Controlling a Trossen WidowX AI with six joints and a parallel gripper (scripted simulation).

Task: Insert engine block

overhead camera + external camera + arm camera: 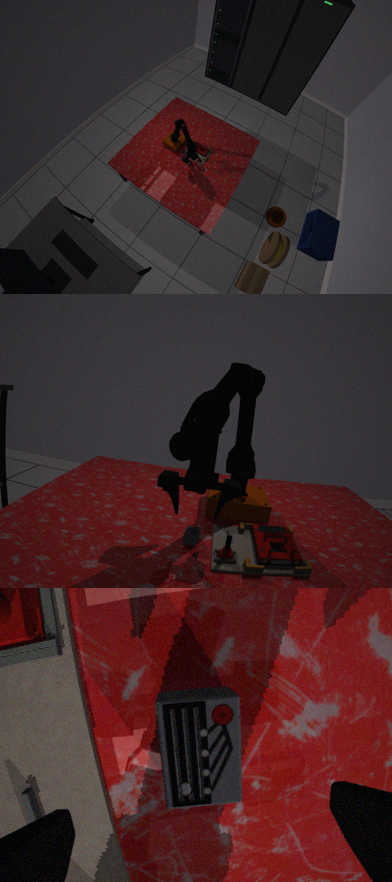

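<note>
My gripper tip is 1 cm short of the engine block and 5 cm above it. Round my gripper tip: grey base plate: 6 cm ahead, 17 cm to the left, 5 cm below.
</note>
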